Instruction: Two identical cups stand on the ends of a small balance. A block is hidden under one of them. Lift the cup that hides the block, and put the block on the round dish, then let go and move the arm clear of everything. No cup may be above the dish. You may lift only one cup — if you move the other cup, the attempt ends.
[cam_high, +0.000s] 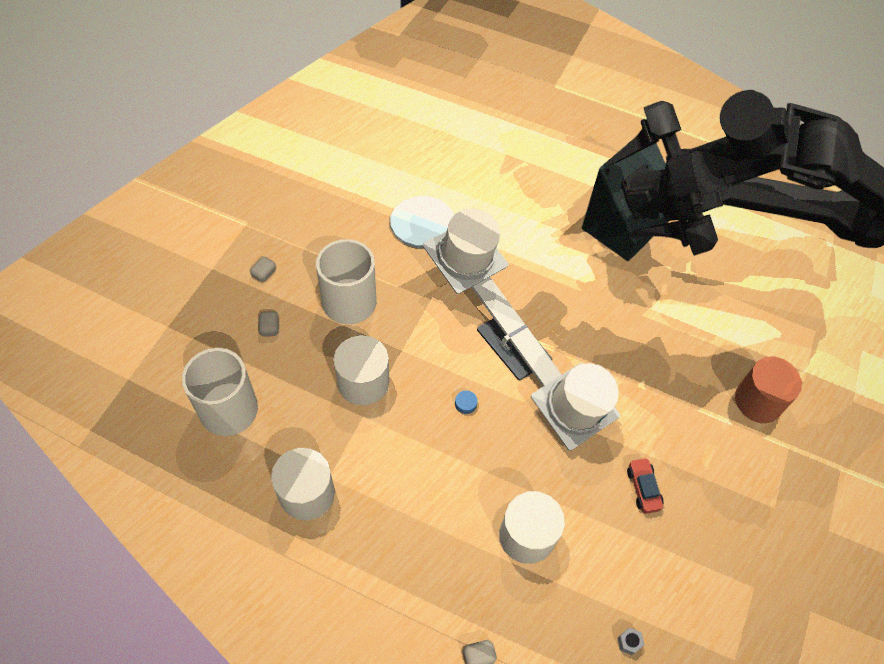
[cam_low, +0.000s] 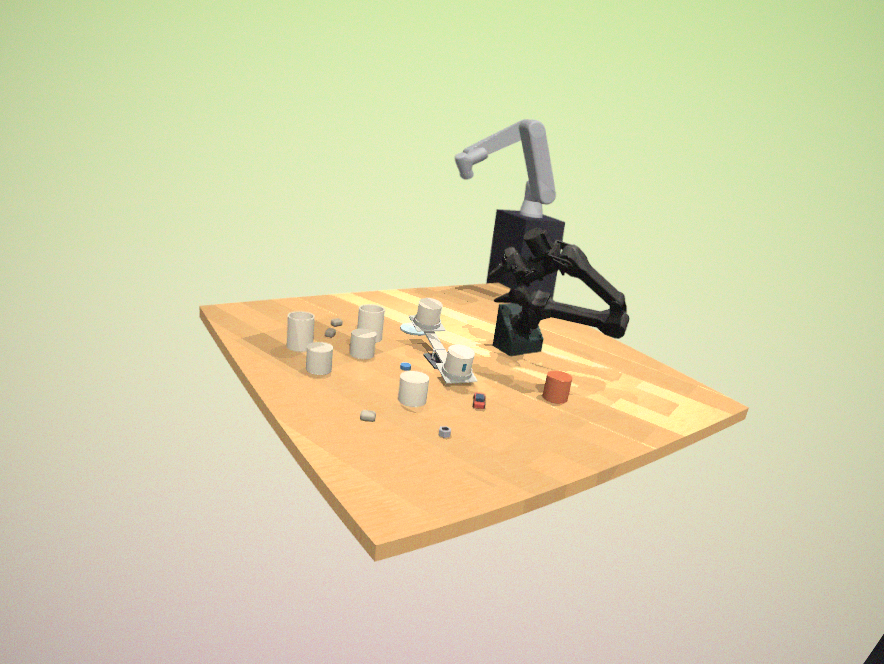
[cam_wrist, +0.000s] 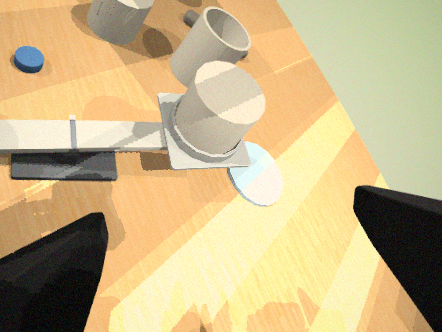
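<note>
Right now my gripper tip is 18 cm above the pale green block, 16 cm short of it and 12 cm to the right of it. Also, from my gripper tip: grey balance: 18 cm below, 14 cm ahead, 1 cm to the right; blue disc: 25 cm ahead, 21 cm below, 1 cm to the left; orange cylinder: 27 cm to the left, 18 cm below, 5 cm behind.
</note>
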